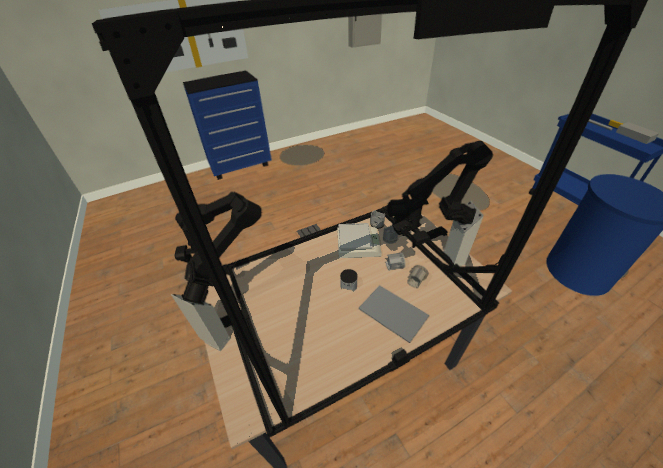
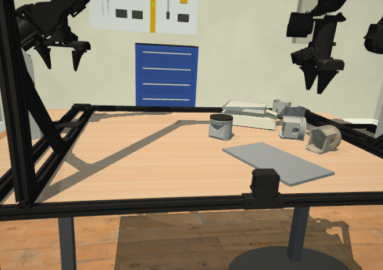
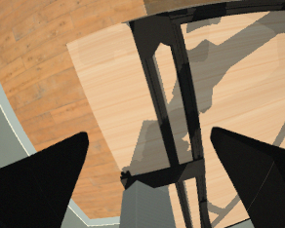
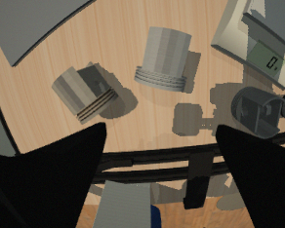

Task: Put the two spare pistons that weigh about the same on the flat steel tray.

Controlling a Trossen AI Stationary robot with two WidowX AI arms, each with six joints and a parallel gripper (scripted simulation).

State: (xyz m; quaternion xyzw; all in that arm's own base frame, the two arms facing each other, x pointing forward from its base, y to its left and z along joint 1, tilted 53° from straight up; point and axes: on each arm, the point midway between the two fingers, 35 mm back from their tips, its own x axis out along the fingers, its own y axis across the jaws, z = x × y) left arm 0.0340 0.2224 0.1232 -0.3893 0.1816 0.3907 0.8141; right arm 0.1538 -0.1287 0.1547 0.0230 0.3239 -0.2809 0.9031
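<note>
The tan piston is 150 mm below my right hand, 100 mm behind it and 10 mm to the right of it. Also, from my right hand: white weighing scale 210 mm ahead, 150 mm below, 140 mm to the left; then flat grey steel tray 200 mm behind, 190 mm below, 170 mm to the left; then dark-topped piston 280 mm to the left, 150 mm below, 10 mm behind.
</note>
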